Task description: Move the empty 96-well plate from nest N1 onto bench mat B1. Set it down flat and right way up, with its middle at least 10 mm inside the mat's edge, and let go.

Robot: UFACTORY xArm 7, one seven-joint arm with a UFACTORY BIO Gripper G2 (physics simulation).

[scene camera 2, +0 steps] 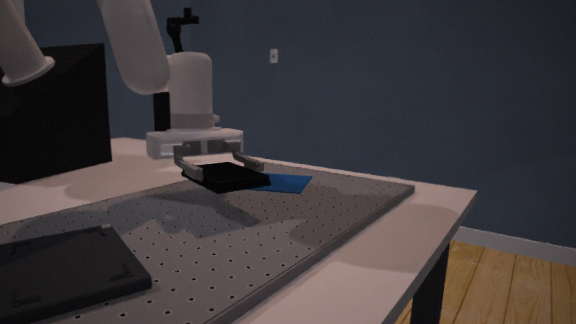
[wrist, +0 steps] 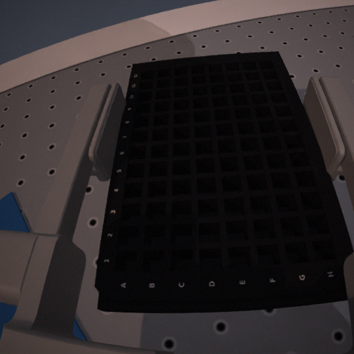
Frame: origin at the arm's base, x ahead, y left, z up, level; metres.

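Seen in the pictures: end effector, tool point: [scene camera 2: 224, 169]; arm's base, origin of the base link: [scene camera 2: 29, 72].
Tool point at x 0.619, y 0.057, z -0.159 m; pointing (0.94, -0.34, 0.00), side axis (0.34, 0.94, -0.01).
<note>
Offsets run from my tool point to a thing's top centre. Level surfaces: height alone.
My gripper [scene camera 2: 226, 170] [wrist: 217, 127] is shut on the black 96-well plate @(0.003 m back, 0.001 m left, 0.003 m down) [scene camera 2: 227, 177] [wrist: 210, 185], with one finger at each long side. The plate is right way up, looks about level and is held above the perforated board; its height is hard to judge. The blue mat @(0.056 m down) [scene camera 2: 295, 182] [wrist: 11, 215] lies on the board; in the scene view the plate hides its left part. In the wrist view the mat shows at the lower left, outside the left finger, apart from the plate.
A dark nest @(0.030 m ahead, 0.247 m right, 0.044 m down) [scene camera 2: 65, 270] with corner guides sits on the perforated board @(0.058 m down) [scene camera 2: 240, 260] [wrist: 30, 100] at the front left; its label is unreadable. A large black box [scene camera 2: 60, 120] stands at the back left. The light table edge [scene camera 2: 430, 195] runs along the right.
</note>
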